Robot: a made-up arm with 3 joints. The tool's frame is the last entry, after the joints. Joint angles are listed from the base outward. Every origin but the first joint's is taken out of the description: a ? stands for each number. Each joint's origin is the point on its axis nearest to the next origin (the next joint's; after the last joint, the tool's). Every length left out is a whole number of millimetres.
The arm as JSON. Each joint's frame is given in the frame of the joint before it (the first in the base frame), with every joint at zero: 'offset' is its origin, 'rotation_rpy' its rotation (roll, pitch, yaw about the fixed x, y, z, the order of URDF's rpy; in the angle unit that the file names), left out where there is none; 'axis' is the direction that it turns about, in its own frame. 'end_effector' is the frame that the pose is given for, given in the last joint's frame.
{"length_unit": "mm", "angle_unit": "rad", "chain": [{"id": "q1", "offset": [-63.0, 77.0, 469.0], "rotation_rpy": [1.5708, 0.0, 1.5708], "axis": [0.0, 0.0, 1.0]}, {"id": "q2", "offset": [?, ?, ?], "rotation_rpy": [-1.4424, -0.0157, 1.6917], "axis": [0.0, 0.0, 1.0]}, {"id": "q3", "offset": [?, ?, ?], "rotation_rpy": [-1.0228, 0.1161, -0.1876], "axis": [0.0, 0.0, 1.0]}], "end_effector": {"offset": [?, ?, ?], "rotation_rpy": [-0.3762, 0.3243, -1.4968]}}
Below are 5 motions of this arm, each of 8 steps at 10 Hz.
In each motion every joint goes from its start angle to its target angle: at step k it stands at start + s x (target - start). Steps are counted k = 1, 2, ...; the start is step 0. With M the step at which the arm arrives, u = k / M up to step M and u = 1 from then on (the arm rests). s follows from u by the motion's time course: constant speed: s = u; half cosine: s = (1 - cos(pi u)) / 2; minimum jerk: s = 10 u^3 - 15 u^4 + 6 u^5.
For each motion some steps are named. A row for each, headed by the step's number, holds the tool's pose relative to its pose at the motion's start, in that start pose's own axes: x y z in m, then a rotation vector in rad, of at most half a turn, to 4 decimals.
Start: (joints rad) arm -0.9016 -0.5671 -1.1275
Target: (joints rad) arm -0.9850 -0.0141 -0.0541
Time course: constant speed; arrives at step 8
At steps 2, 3, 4, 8:
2: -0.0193 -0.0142 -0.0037 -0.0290 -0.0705 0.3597
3: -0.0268 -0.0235 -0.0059 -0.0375 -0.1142 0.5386
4: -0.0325 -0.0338 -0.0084 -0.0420 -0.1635 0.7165
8: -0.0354 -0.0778 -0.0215 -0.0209 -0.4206 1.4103

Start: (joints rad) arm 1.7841 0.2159 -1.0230
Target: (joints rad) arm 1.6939 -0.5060 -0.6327
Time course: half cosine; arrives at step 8
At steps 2, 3, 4, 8:
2: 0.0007 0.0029 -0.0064 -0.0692 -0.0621 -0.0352
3: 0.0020 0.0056 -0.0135 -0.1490 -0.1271 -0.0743
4: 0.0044 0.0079 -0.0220 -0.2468 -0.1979 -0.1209
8: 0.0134 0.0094 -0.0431 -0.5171 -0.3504 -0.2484

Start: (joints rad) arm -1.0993 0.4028 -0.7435
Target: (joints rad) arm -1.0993 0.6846 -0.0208
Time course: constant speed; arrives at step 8
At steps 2, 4, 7, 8:
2: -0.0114 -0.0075 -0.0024 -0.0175 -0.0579 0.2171
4: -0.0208 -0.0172 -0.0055 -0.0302 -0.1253 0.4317
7: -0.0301 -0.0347 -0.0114 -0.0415 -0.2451 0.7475
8: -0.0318 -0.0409 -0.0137 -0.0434 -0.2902 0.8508

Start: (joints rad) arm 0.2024 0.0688 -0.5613
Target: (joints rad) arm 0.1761 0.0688 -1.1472
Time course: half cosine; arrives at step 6
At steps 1, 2, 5, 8:
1: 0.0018 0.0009 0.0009 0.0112 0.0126 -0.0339
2: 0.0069 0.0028 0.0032 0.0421 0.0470 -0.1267
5: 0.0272 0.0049 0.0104 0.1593 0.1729 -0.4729
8: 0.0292 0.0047 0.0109 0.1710 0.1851 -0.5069

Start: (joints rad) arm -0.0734 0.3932 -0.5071
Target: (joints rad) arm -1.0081 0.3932 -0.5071
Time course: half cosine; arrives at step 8
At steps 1, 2, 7, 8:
1: -0.0025 0.0026 -0.0030 -0.0299 -0.0093 0.0168
2: -0.0096 0.0093 -0.0119 -0.1152 -0.0357 0.0648
7: -0.0598 0.0205 -0.0950 -0.7564 -0.2345 0.4258
8: -0.0617 0.0193 -0.0990 -0.7863 -0.2438 0.4426

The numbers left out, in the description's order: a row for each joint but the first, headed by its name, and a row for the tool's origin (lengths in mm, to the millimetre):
q2: -82.0 36.0 0.0
q3: 10.0 2.0 0.0
tool: 50.0 32.0 0.0

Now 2 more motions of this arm.
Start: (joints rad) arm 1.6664 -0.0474 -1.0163
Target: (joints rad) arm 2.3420 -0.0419 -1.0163
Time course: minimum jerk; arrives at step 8
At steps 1, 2, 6, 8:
1: 0.0012 -0.0002 0.0009 0.0045 0.0091 -0.0038
2: 0.0079 -0.0017 0.0053 0.0291 0.0588 -0.0246
6: 0.0741 -0.0252 0.0272 0.2529 0.5081 -0.2132
8: 0.0828 -0.0295 0.0273 0.2822 0.5667 -0.2379

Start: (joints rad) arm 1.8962 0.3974 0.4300
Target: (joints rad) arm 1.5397 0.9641 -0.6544
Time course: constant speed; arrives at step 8
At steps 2, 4, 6, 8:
2: 0.0066 0.0086 0.0062 0.1042 0.0213 -0.1007
4: 0.0127 0.0154 0.0128 0.2171 0.0696 -0.1895
6: 0.0187 0.0205 0.0189 0.3307 0.1479 -0.2685
8: 0.0251 0.0241 0.0238 0.4368 0.2572 -0.3401

